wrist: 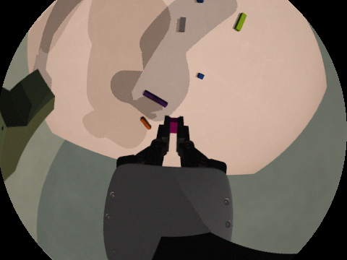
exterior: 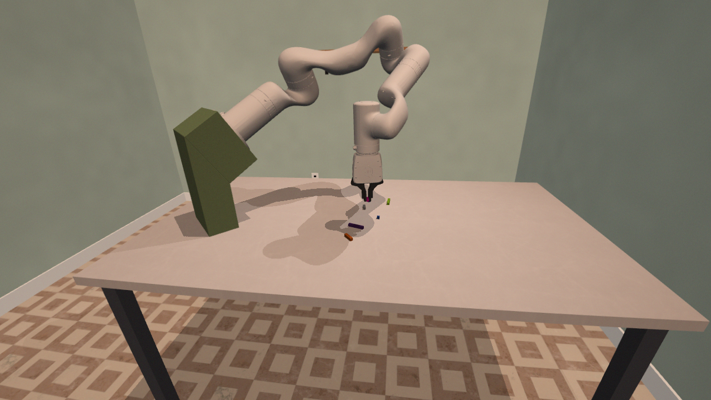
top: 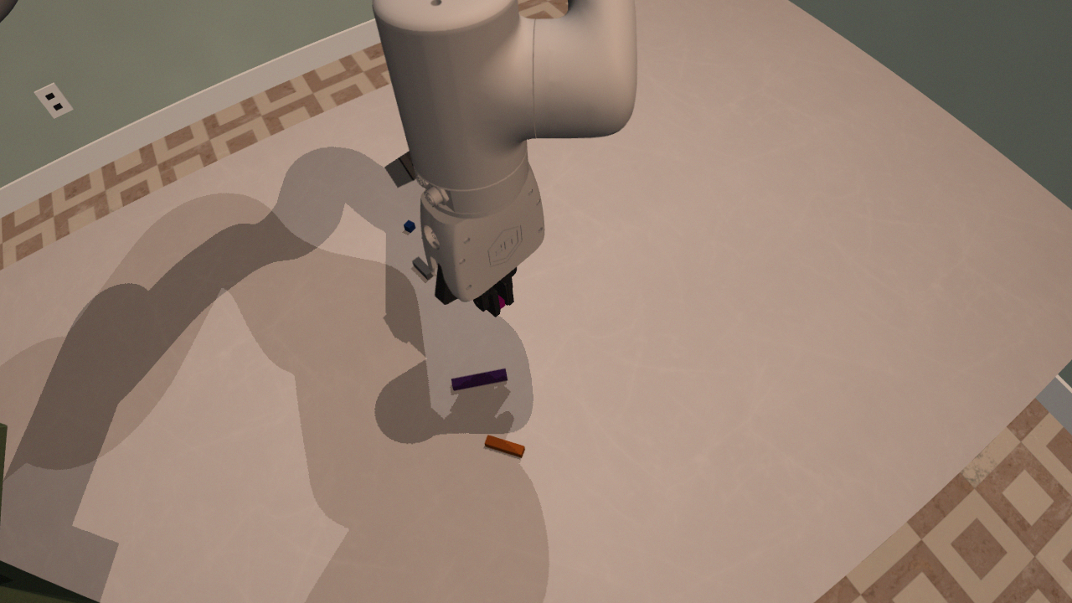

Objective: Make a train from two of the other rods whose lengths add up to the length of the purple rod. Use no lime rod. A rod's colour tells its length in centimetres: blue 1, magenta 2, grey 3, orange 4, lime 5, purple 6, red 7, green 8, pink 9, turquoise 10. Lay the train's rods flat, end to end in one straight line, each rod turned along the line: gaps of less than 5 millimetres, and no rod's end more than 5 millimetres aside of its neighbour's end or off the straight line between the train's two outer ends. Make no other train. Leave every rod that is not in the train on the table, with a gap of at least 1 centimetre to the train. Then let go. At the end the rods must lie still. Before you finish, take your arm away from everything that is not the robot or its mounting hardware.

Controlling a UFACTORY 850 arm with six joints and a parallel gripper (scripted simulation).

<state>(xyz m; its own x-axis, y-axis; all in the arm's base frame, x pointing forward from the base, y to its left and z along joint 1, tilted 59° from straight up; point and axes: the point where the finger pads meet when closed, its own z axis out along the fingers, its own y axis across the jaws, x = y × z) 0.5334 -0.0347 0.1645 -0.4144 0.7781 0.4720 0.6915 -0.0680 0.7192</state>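
The orange rod lies 2 cm behind my hand, 11 cm to the right of it and 12 cm below it. The rest, counted from my hand: magenta rod: 2 cm below; grey rod: 7 cm behind, 13 cm to the left, 12 cm below; purple rod: 3 cm behind, 3 cm to the right, 12 cm below.
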